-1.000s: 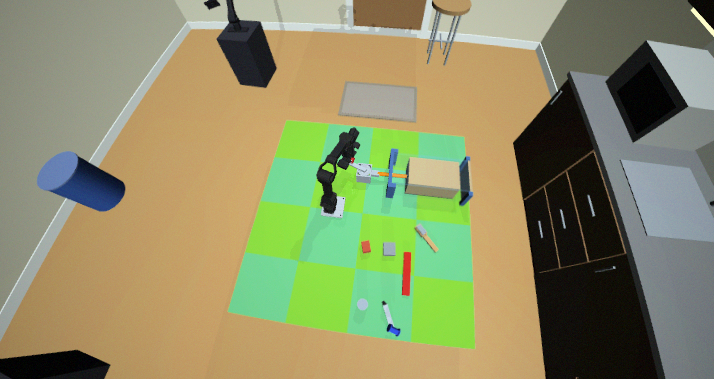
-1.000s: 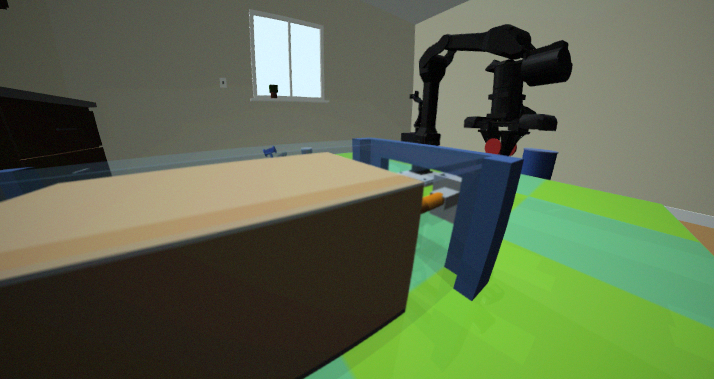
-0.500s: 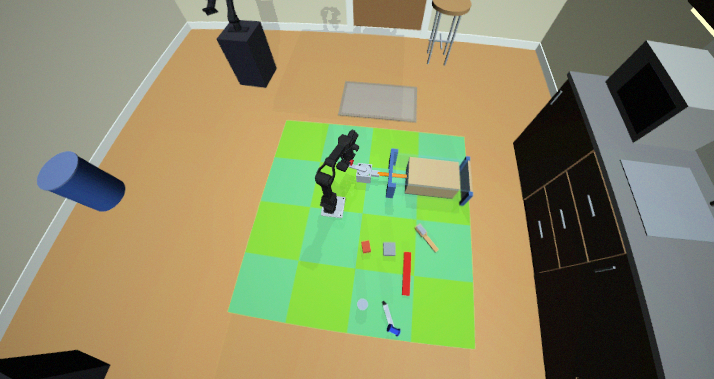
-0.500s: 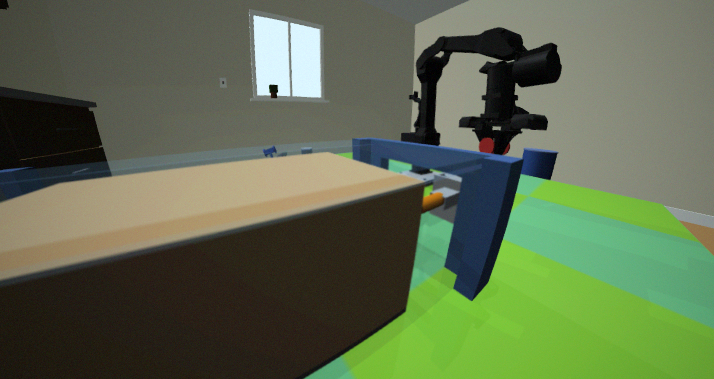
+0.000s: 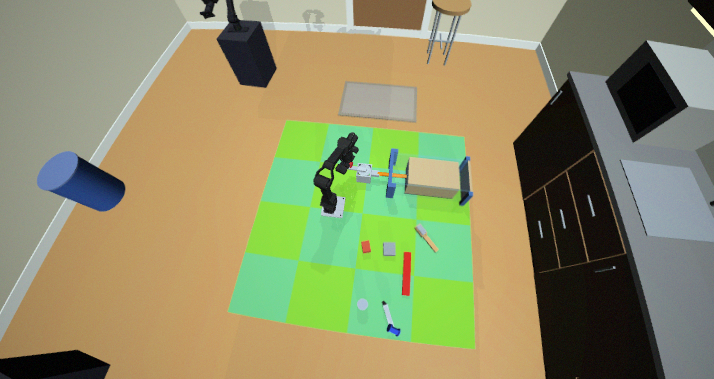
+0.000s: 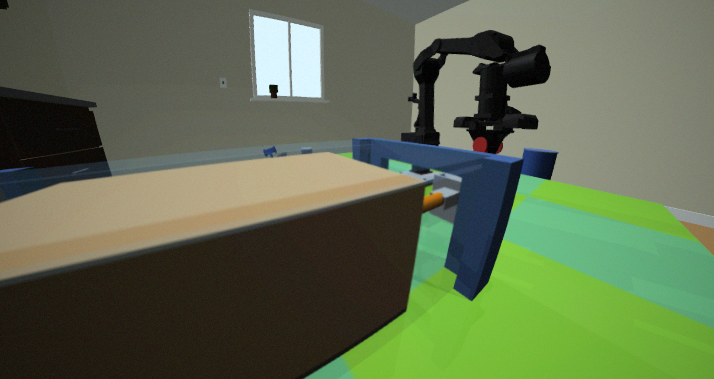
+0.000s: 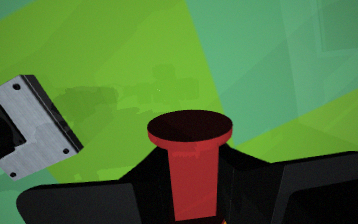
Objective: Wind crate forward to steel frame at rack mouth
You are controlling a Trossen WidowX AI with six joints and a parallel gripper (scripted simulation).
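Now: the red-knobbed crank handle 4 cm ahead of my gripper tip and 1 cm below it. The rest, counted from my gripper tip: blue steel frame 26 cm ahead, 2 cm to the left, 1 cm below; grey winch 8 cm ahead, 9 cm below; red knob 2 cm above.
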